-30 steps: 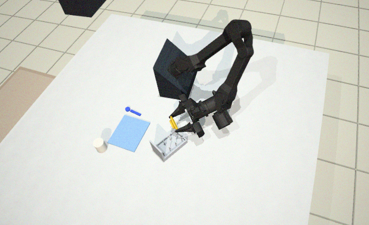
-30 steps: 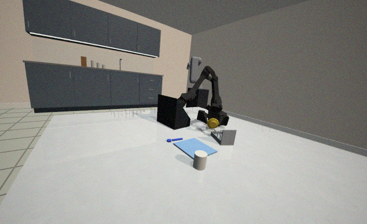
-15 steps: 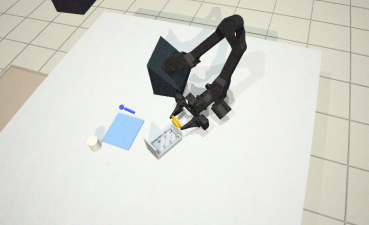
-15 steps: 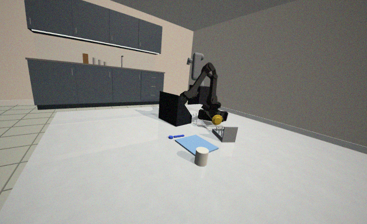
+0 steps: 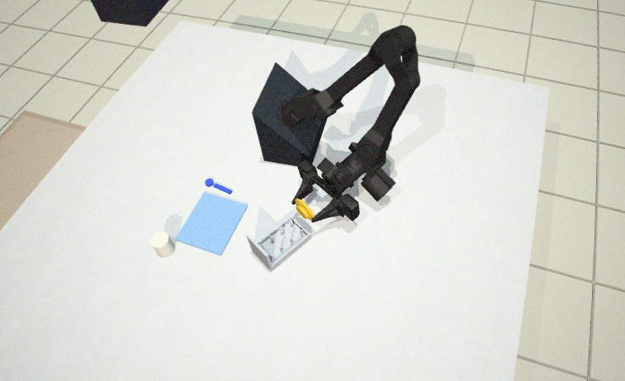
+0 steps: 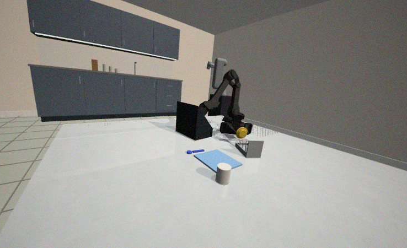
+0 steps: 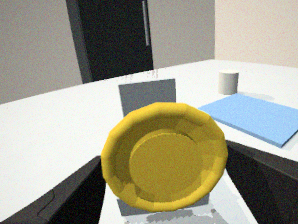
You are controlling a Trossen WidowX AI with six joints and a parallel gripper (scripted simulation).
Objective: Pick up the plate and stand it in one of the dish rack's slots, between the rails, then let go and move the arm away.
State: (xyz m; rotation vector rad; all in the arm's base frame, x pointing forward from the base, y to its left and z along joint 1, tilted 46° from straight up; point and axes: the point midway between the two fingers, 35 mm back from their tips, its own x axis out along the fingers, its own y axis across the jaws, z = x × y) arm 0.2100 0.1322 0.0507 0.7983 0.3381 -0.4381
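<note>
Right now my gripper tip is 60 mm short of the grey dish rack, 40 mm to the left of it and 40 mm above it. The rest, counted from my gripper tip: yellow plate: 10 mm behind; light blue mat: 230 mm to the right, 60 mm below, 50 mm ahead; blue spoon: 270 mm to the right, 60 mm below, 60 mm behind.
</note>
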